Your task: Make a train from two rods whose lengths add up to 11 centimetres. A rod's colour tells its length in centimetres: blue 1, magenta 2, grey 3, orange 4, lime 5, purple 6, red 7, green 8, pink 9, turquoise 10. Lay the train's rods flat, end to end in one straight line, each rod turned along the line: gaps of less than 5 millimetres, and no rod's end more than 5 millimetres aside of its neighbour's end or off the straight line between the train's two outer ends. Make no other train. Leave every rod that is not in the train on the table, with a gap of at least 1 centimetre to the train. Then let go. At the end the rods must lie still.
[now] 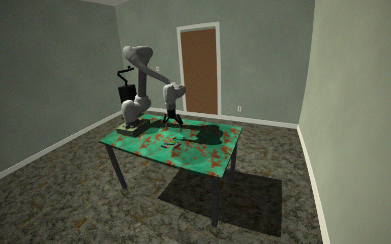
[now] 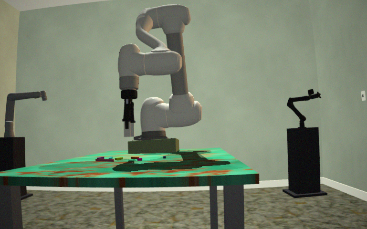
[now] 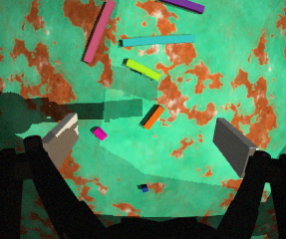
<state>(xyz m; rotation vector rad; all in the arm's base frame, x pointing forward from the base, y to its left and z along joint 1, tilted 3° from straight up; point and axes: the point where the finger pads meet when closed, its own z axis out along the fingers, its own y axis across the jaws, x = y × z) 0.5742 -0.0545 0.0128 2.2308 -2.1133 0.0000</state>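
Right now the turquoise rod is 11 cm below my hand, 9 cm to the right of it and 1 cm behind it. The rest, counted from my hand: lime rod: 11 cm below, 5 cm to the right, 1 cm ahead; orange rod: 11 cm below, 2 cm to the left, 2 cm behind; magenta rod: 11 cm below, 7 cm ahead, 5 cm to the left.
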